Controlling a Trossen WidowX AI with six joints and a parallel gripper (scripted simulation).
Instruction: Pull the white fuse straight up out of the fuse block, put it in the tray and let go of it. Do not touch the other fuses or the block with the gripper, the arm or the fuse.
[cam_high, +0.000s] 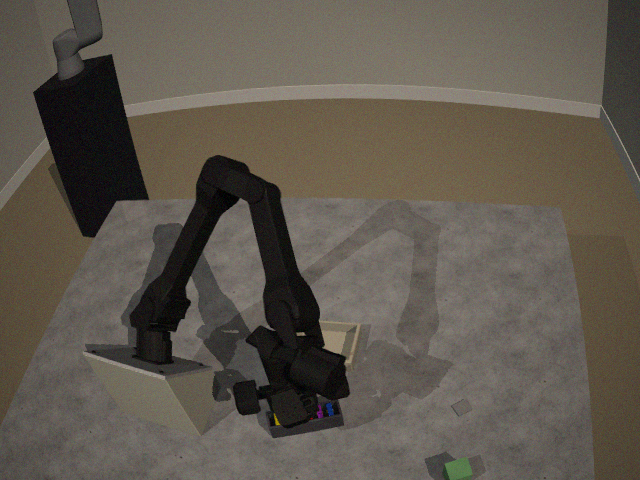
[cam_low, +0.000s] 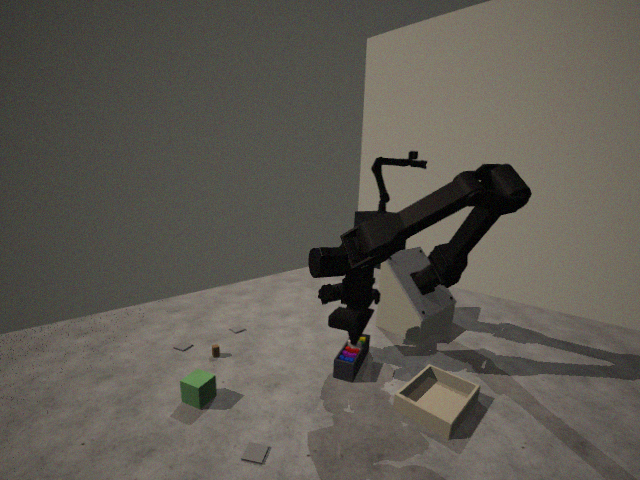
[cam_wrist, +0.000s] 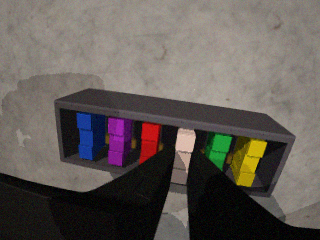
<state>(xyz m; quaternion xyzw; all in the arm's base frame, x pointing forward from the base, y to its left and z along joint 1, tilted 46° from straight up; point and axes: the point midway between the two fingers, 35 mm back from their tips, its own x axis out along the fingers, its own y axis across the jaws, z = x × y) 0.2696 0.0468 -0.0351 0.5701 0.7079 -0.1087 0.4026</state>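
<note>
My gripper tip is now 1 cm past the beige tray, 19 cm to the right of it and 4 cm above it. The rest, counted from my gripper tip: brown cylinder 23 cm ahead, 20 cm to the right, 3 cm below; green cube 31 cm ahead, 8 cm to the right, 2 cm below; white fuse 1 cm below.
</note>
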